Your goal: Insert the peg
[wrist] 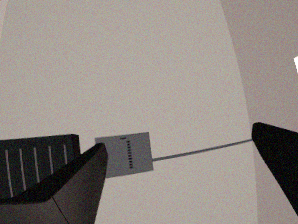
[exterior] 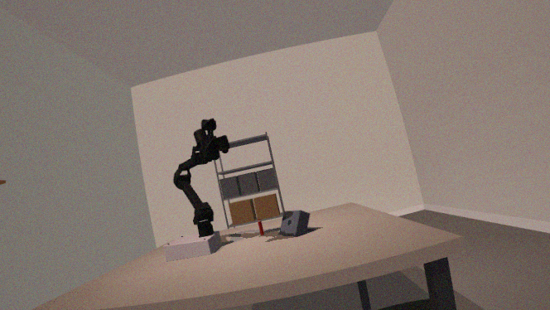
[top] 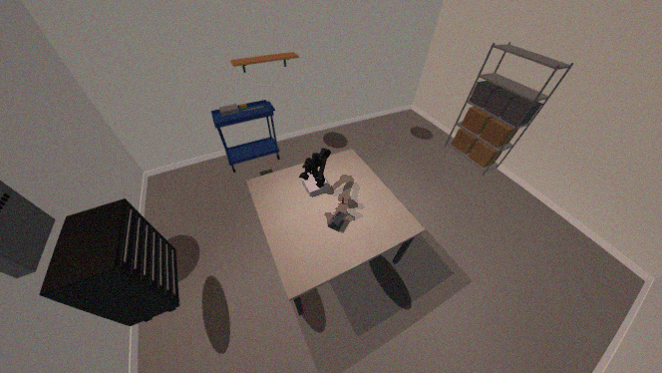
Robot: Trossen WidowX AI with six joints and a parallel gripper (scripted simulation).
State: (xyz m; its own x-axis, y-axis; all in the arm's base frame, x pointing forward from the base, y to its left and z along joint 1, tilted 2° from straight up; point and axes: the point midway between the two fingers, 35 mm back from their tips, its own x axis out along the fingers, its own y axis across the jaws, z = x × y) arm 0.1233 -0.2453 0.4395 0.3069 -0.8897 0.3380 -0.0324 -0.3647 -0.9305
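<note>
Right now the red peg is 450 mm below my gripper tip, 360 mm to the left of it and 120 mm ahead of it. From my gripper tip the other things lie so: grey sloped panel 460 mm below, 260 mm ahead, 160 mm to the left.
</note>
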